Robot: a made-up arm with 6 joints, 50 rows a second.
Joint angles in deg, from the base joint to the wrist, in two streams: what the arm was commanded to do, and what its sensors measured. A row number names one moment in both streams.
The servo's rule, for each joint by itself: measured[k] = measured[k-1] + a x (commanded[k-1-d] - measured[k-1]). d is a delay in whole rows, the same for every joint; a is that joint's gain. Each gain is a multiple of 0.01, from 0.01 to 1. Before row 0 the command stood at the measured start. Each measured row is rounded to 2 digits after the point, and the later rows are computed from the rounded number. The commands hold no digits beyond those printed.
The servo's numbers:
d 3
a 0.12 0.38 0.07 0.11 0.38 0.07
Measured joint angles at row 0:
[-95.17 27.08 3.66 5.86 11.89 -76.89]
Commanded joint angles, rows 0 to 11:
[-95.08 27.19 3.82 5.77 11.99 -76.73]
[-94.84 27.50 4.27 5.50 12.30 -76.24]
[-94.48 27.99 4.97 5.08 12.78 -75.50]
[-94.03 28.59 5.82 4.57 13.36 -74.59]
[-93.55 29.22 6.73 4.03 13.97 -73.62]
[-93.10 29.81 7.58 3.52 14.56 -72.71]
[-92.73 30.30 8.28 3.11 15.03 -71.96]
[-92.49 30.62 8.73 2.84 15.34 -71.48]
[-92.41 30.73 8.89 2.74 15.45 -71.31]
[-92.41 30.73 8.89 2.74 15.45 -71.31]
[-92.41 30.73 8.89 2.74 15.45 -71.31]
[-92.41 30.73 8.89 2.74 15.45 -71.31]
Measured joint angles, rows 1 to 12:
[-95.17 27.08 3.66 5.86 11.89 -76.89]
[-95.17 27.08 3.66 5.86 11.89 -76.89]
[-95.17 27.08 3.66 5.86 11.89 -76.89]
[-95.16 27.12 3.67 5.85 11.93 -76.88]
[-95.12 27.26 3.71 5.81 12.07 -76.84]
[-95.04 27.54 3.80 5.73 12.34 -76.75]
[-94.92 27.94 3.94 5.60 12.73 -76.60]
[-94.76 28.43 4.14 5.43 13.20 -76.39]
[-94.56 28.95 4.38 5.22 13.72 -76.13]
[-94.34 29.46 4.65 4.99 14.22 -75.84]
[-94.12 29.90 4.94 4.75 14.65 -75.53]
[-93.91 30.22 5.22 4.53 14.95 -75.23]

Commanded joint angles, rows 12 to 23:
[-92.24 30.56 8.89 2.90 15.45 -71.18]
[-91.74 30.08 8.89 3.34 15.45 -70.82]
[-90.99 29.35 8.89 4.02 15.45 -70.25]
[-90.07 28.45 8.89 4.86 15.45 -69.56]
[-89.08 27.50 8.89 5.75 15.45 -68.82]
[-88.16 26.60 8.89 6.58 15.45 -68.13]
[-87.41 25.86 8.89 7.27 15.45 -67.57]
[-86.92 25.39 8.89 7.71 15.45 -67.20]
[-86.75 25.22 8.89 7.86 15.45 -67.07]
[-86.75 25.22 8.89 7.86 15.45 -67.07]
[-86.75 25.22 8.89 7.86 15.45 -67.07]
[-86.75 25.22 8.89 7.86 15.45 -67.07]
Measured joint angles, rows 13 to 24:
[-93.73 30.41 5.48 4.33 15.14 -74.96]
[-93.57 30.53 5.72 4.16 15.26 -74.70]
[-93.43 30.61 5.94 4.00 15.33 -74.46]
[-93.29 30.59 6.15 3.88 15.38 -74.23]
[-93.10 30.40 6.34 3.82 15.41 -73.99]
[-92.85 30.00 6.52 3.84 15.43 -73.73]
[-92.52 29.41 6.69 3.95 15.44 -73.44]
[-92.11 28.68 6.84 4.15 15.44 -73.12]
[-91.64 27.89 6.98 4.42 15.44 -72.77]
[-91.13 27.12 7.11 4.73 15.44 -72.41]
[-90.62 26.46 7.23 5.06 15.44 -72.05]
[-90.16 25.99 7.35 5.37 15.44 -71.70]

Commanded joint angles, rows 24 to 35:
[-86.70 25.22 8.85 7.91 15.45 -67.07]
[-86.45 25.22 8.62 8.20 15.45 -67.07]
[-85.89 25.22 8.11 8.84 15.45 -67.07]
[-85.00 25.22 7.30 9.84 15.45 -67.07]
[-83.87 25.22 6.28 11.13 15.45 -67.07]
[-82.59 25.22 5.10 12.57 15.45 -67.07]
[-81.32 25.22 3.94 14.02 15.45 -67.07]
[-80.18 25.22 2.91 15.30 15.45 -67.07]
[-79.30 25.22 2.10 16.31 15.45 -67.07]
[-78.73 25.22 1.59 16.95 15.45 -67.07]
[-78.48 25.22 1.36 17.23 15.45 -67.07]
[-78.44 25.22 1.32 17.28 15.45 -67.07]
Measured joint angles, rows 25 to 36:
[-89.75 25.70 7.46 5.64 15.44 -71.38]
[-89.39 25.52 7.56 5.88 15.44 -71.08]
[-89.07 25.41 7.65 6.10 15.44 -70.80]
[-88.79 25.34 7.73 6.30 15.44 -70.54]
[-88.51 25.29 7.79 6.51 15.44 -70.30]
[-88.20 25.26 7.81 6.77 15.44 -70.07]
[-87.82 25.24 7.77 7.11 15.44 -69.86]
[-87.35 25.23 7.67 7.55 15.44 -69.66]
[-86.78 25.23 7.49 8.10 15.44 -69.48]
[-86.12 25.23 7.24 8.75 15.44 -69.31]
[-85.41 25.23 6.94 9.47 15.44 -69.15]
[-84.68 25.23 6.60 10.22 15.44 -69.00]

